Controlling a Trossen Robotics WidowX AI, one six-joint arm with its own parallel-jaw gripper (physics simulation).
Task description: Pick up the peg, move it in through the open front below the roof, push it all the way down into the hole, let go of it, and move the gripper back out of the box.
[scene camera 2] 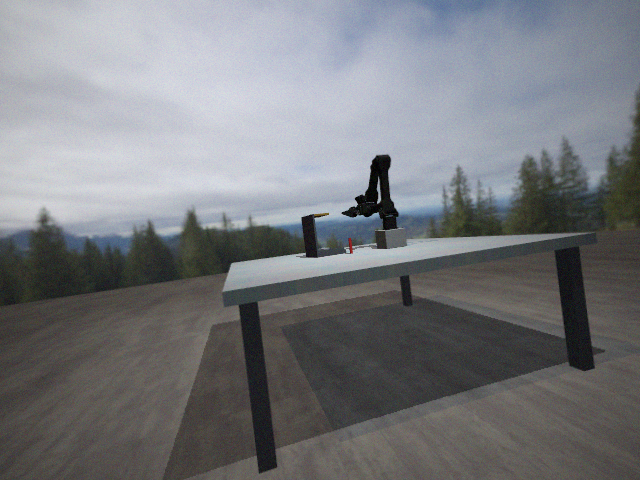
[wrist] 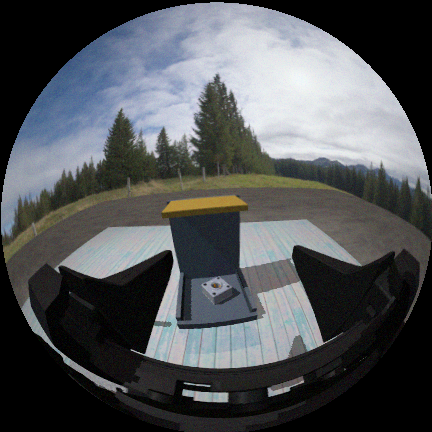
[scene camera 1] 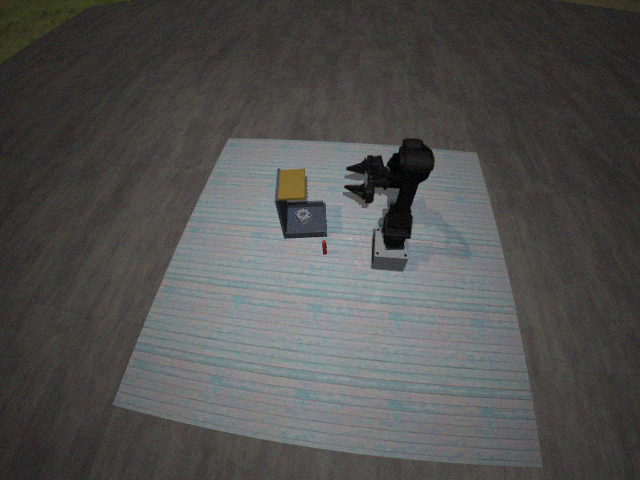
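A red peg stands upright on the table beside the box, outside it. It does not show in the wrist view. The box has a dark blue-grey floor, a tall back wall and a yellow roof. A light square block with a round hole sits on the box floor, turned at an angle. My gripper is open and empty, raised above the table in front of the box's open side.
The arm's light base block stands on the table, to the right of the peg in both scene views. Low rims run along the sides of the box floor.
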